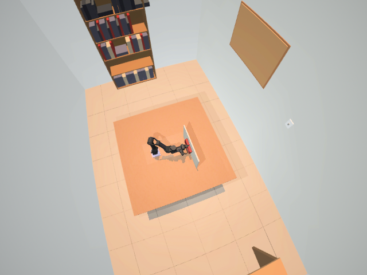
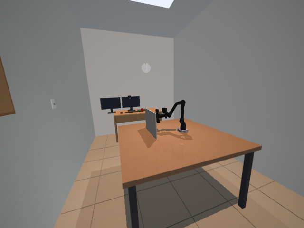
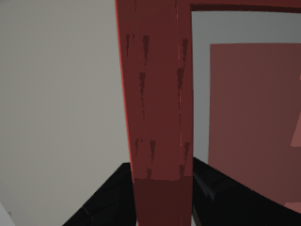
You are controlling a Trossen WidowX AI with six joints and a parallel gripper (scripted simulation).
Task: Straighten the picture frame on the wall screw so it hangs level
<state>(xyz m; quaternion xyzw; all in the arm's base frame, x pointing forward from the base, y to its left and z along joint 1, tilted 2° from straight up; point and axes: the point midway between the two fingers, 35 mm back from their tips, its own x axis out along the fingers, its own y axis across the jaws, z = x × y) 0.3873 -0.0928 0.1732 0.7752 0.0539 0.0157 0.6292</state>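
Right now my gripper tip is 10 mm to the right of the red picture frame and 50 mm above it. Round my gripper tip: grey wall panel 20 mm ahead, 60 mm below.
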